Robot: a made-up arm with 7 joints. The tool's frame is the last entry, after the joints. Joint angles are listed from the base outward.
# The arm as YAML. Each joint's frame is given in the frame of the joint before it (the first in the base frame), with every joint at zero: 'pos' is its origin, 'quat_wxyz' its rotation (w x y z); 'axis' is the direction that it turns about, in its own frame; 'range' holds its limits. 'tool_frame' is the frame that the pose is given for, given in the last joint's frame.
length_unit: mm
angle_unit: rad
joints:
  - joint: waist
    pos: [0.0, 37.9, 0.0]
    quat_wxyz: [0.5, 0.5, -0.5, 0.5]
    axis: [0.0, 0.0, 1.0]
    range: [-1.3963, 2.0]
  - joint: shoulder
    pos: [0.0, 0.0, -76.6]
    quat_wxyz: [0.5, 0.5, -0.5, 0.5]
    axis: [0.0, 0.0, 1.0]
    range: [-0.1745, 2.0]
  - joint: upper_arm
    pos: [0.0, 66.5, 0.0]
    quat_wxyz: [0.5, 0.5, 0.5, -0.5]
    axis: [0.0, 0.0, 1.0]
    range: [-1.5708, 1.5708]
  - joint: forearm
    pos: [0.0, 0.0, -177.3]
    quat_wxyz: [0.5, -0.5, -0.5, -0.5]
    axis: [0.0, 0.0, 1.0]
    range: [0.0, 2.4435]
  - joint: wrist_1
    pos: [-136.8, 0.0, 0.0]
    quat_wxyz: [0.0, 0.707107, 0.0, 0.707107]
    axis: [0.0, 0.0, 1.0]
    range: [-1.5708, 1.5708]
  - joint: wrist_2
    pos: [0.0, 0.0, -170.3]
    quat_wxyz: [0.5, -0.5, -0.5, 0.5]
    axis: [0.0, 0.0, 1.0]
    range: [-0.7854, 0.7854]
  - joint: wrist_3
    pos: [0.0, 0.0, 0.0]
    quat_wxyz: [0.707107, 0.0, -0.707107, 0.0]
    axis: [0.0, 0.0, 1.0]
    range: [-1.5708, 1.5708]
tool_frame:
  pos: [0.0, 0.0, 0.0]
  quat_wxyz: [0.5, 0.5, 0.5, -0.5]
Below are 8 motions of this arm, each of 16 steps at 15 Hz.
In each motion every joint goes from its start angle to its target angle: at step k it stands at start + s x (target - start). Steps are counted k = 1, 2, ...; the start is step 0. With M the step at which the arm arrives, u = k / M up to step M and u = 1 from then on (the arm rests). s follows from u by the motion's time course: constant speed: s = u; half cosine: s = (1 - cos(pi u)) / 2; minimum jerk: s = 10 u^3 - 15 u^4 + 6 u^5.
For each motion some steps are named. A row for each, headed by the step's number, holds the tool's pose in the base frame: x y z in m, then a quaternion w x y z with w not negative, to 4 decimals.
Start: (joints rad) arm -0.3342 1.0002 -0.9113 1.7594 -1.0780 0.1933 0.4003
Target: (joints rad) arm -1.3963 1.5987 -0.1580 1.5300 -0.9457 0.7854 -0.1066
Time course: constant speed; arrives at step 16
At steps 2, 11, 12, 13, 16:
2: 0.0560 0.1808 -0.3498 0.4257 0.1213 -0.1070 -0.8903
11: 0.0034 0.3272 -0.3223 0.3651 0.3051 0.0659 -0.8771
12: 0.0032 0.3388 -0.3177 0.3439 0.3243 0.0749 -0.8780
13: 0.0041 0.3491 -0.3136 0.3208 0.3429 0.0812 -0.8792
16: 0.0121 0.3721 -0.3056 0.2442 0.3931 0.0833 -0.8826

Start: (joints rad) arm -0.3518 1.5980 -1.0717 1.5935 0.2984 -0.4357 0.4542
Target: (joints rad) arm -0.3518 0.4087 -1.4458 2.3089 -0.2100 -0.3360 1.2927
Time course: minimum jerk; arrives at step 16
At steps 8, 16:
8: -0.0207 0.0781 -0.3105 0.4006 -0.6498 -0.1914 -0.6170
16: -0.0160 -0.0776 -0.1259 0.0488 0.6967 0.3750 0.6096

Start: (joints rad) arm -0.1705 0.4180 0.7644 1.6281 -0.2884 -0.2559 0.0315
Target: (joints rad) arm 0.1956 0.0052 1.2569 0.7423 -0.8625 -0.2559 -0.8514
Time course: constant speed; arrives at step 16
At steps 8, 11, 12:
8: 0.1549 0.4257 -0.2987 0.5865 0.6268 -0.4808 0.1789
11: 0.1475 0.4000 -0.3591 0.6028 0.6464 -0.3982 0.2454
12: 0.1469 0.3870 -0.3786 0.6092 0.6494 -0.3713 0.2632

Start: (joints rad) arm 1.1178 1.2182 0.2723 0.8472 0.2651 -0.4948 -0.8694
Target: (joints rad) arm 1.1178 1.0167 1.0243 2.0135 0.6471 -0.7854 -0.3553
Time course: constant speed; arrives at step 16
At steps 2, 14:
2: 0.1646 0.5310 0.1870 0.1347 -0.4461 0.7628 -0.4483
14: -0.0361 0.3662 0.2128 0.5921 -0.2110 0.7555 -0.1847

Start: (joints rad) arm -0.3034 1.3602 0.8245 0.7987 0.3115 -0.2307 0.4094
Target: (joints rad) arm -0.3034 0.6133 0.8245 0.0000 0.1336 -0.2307 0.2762
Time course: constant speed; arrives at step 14
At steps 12, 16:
12: -0.0956 0.4957 -0.3848 0.8783 0.3014 -0.2318 0.2899
16: -0.1346 0.4316 -0.4299 0.8940 0.2537 -0.1559 0.3349

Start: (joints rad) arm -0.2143 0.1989 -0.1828 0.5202 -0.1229 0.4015 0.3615
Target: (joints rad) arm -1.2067 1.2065 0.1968 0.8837 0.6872 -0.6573 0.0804
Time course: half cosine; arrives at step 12
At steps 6, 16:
6: -0.0872 0.4247 -0.4053 0.9788 0.1487 -0.0837 -0.1131
16: -0.0226 0.5408 -0.2578 0.8675 0.2575 -0.3310 -0.2675

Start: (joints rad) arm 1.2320 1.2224 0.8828 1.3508 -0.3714 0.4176 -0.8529
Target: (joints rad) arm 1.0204 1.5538 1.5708 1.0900 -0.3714 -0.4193 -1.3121
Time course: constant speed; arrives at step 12
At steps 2, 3, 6, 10, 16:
2: -0.0761 0.4964 0.2027 0.1828 -0.6005 0.3687 -0.6856
3: -0.0930 0.5004 0.1957 0.2271 -0.5940 0.3520 -0.6868
6: -0.1419 0.5072 0.1754 0.3591 -0.5629 0.3019 -0.6805
10: -0.2007 0.5073 0.1502 0.5275 -0.4933 0.2372 -0.6498
16: -0.2264 0.5049 0.1390 0.6057 -0.4462 0.2067 -0.6256

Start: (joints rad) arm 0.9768 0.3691 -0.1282 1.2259 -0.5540 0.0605 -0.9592
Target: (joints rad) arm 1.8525 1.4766 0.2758 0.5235 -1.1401 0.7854 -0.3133
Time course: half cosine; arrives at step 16
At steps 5, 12, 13, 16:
5: 0.4046 0.3319 0.1214 0.1994 0.7235 -0.6338 0.1873
12: 0.0596 0.6008 0.1871 0.3729 0.7620 -0.1535 0.5067
13: 0.0185 0.6135 0.1716 0.3959 0.7275 -0.1158 0.5482
16: -0.0350 0.6259 0.1437 0.4262 0.6707 -0.0699 0.6030

